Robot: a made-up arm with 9 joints. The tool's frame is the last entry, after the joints. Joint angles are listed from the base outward. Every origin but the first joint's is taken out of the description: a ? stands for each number. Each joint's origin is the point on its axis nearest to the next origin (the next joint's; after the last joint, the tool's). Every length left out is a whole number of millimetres.
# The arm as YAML. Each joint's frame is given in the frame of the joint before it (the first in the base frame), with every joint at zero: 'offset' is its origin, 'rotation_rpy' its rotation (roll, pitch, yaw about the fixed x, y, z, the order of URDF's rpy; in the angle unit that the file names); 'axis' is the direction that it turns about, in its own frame. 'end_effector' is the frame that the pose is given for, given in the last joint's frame.
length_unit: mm
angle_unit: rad
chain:
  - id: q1
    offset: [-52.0, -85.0, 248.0]
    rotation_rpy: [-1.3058, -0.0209, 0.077]
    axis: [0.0, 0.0, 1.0]
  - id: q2
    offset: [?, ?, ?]
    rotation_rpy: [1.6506, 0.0, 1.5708]
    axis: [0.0, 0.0, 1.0]
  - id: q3
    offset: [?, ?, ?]
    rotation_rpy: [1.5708, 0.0, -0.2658]
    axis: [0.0, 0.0, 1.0]
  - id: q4
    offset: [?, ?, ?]
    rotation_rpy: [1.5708, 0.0, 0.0]
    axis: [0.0, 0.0, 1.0]
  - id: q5
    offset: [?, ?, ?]
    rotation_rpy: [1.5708, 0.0, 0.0]
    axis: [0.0, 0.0, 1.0]
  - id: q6
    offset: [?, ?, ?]
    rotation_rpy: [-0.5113, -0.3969, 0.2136]
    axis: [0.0, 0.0, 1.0]
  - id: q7
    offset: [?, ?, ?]
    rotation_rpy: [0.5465, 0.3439, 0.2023]
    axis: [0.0, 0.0, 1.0]
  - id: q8
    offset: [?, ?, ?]
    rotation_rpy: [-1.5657, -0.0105, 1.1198]
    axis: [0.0, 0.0, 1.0]
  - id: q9
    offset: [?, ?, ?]
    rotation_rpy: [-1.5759, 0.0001, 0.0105]
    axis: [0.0, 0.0, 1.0]
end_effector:
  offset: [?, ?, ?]
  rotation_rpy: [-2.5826, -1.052, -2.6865]
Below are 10 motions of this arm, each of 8 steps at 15 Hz.
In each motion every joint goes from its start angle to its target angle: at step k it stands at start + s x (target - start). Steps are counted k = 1, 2, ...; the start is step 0. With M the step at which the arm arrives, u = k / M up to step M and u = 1 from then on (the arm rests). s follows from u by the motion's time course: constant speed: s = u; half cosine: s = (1 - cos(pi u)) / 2; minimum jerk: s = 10 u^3 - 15 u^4 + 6 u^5.
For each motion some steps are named. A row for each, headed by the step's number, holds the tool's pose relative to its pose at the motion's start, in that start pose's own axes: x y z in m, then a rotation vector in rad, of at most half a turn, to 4 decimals.
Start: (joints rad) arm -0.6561 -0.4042 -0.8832 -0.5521 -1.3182 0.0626 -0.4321 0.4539 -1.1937
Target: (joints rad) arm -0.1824 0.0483 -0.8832 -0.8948 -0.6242 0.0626 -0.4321 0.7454 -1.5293
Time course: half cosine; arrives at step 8
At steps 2, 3, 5, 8:
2: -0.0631 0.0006 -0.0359 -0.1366 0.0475 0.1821
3: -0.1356 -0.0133 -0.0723 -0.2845 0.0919 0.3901
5: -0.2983 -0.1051 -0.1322 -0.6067 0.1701 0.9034
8: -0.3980 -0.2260 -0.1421 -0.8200 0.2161 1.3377

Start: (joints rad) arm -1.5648 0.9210 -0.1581 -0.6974 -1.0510 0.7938 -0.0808 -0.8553 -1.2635
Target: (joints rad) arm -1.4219 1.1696 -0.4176 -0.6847 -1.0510 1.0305 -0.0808 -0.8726 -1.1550
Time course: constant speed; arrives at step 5
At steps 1, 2, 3, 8:
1: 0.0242 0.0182 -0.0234 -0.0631 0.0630 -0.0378
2: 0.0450 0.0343 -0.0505 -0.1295 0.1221 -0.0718
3: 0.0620 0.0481 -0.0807 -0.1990 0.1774 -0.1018
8: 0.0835 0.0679 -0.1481 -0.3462 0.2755 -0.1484

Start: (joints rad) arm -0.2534 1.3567 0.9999 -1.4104 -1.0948 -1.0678 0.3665 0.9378 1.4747
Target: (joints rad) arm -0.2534 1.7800 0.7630 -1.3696 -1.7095 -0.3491 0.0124 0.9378 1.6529
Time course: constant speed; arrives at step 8
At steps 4, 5, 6, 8:
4: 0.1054 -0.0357 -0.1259 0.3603 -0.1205 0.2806
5: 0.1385 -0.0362 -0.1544 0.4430 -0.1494 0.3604
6: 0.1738 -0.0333 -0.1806 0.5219 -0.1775 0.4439
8: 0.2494 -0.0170 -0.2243 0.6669 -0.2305 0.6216

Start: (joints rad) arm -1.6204 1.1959 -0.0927 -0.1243 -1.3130 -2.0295 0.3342 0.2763 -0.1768
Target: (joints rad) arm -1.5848 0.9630 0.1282 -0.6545 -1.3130 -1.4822 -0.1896 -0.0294 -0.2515
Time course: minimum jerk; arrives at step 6
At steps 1, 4, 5, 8:
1: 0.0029 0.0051 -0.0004 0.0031 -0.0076 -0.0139
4: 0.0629 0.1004 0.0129 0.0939 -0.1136 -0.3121
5: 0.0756 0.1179 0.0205 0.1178 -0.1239 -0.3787
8: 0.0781 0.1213 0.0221 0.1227 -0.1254 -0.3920

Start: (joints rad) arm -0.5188 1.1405 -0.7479 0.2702 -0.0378 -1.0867 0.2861 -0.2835 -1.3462
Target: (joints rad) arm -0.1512 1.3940 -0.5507 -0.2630 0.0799 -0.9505 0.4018 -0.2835 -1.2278
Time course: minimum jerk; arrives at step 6
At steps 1, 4, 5, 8:
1: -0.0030 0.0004 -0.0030 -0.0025 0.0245 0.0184
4: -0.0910 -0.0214 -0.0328 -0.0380 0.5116 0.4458
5: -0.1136 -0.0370 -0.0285 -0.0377 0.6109 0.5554
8: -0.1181 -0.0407 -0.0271 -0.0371 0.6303 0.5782

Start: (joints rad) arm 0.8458 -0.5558 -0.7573 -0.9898 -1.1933 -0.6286 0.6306 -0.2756 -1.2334
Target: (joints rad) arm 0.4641 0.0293 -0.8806 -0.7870 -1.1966 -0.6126 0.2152 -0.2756 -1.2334
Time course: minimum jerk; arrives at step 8
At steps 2, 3, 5, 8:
2: -0.0093 0.0007 0.0130 0.0481 0.0198 0.0316
3: -0.0259 0.0008 0.0338 0.1249 0.0522 0.0855
5: -0.0768 -0.0069 0.0841 0.3095 0.1335 0.2369
8: -0.1134 -0.0185 0.1121 0.4119 0.1799 0.3380

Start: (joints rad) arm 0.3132 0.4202 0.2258 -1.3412 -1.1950 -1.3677 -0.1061 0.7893 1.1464
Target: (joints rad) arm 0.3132 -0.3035 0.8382 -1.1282 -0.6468 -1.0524 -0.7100 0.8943 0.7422
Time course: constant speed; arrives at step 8
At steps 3, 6, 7, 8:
3: -0.0444 0.0445 0.1164 -0.1715 0.4006 0.0379
6: -0.0365 0.1022 0.2391 -0.2526 0.8376 0.1150
7: -0.0225 0.1236 0.2772 -0.2579 0.9862 0.1439
8: -0.0032 0.1459 0.3127 -0.2524 1.1345 0.1722

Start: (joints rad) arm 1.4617 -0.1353 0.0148 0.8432 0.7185 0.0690 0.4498 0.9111 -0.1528
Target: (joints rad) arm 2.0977 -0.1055 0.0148 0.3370 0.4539 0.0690 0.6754 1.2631 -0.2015
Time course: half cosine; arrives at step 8
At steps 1, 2, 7, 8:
1: -0.0024 -0.0034 -0.0037 -0.0051 -0.0252 0.0347
2: -0.0088 -0.0134 -0.0141 -0.0190 -0.0945 0.1352
7: -0.0297 -0.0986 -0.0760 -0.0670 -0.4873 0.9513
8: -0.0298 -0.1026 -0.0781 -0.0658 -0.4996 0.9911

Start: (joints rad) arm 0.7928 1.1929 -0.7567 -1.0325 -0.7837 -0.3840 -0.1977 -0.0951 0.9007
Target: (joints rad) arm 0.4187 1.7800 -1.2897 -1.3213 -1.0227 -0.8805 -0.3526 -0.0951 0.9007
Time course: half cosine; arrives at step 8
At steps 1, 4, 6, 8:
1: -0.0023 0.0007 -0.0013 -0.0119 -0.0070 -0.0283
4: 0.0019 -0.0214 -0.0245 -0.1415 -0.1674 -0.2854
6: 0.0404 -0.0713 -0.0359 -0.1914 -0.3522 -0.3623
8: 0.0643 -0.0953 -0.0353 -0.1918 -0.4327 -0.3635

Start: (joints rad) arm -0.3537 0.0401 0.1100 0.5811 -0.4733 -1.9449 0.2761 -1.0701 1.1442
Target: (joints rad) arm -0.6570 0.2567 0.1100 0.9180 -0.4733 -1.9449 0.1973 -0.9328 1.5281
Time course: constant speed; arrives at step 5
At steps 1, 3, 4, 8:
1: -0.0098 0.0014 0.0098 0.1096 0.0640 -0.0275
3: -0.0272 0.0046 0.0294 0.3264 0.1933 -0.1035
4: -0.0349 0.0064 0.0392 0.4329 0.2583 -0.1516
8: -0.0420 0.0083 0.0489 0.5377 0.3235 -0.2062

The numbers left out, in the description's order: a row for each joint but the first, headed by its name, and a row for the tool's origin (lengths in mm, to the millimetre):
q2: -71.0 48.0 0.0
q3: 79.0 -26.0 0.0
q4: -87.0 134.0 0.0
q5: 0.0 -14.0 0.0
q6: 57.0 -3.0 0.0
q7: -18.0 -35.0 0.0
q8: 240.0 -149.0 0.0
q9: 62.0 -126.0 0.0
tool: 6.0 -32.0 0.0

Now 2 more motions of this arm.
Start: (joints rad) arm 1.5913 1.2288 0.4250 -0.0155 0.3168 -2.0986 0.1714 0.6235 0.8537
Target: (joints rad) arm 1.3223 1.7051 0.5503 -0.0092 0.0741 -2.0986 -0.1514 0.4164 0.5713
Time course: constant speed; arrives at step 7
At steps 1, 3, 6, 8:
1: -0.0017 0.0345 -0.0134 -0.0208 -0.0379 -0.1225
3: 0.0132 0.0991 -0.0404 -0.0726 -0.1116 -0.3690
6: 0.0759 0.1704 -0.0798 -0.1672 -0.2194 -0.7381
8: 0.1049 0.1844 -0.0918 -0.2011 -0.2557 -0.8597

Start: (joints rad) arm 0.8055 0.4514 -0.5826 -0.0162 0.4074 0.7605 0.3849 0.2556 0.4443
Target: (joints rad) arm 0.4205 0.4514 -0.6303 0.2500 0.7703 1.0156 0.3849 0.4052 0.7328
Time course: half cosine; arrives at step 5
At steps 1, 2, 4, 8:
1: 0.0011 -0.0154 -0.0012 -0.0138 -0.0133 0.0090
2: 0.0025 -0.0555 0.0003 -0.0470 -0.0356 0.0300
4: -0.0051 -0.1392 0.0257 -0.0961 -0.0221 0.0596
8: -0.0079 -0.1521 0.0327 -0.0999 -0.0118 0.0618

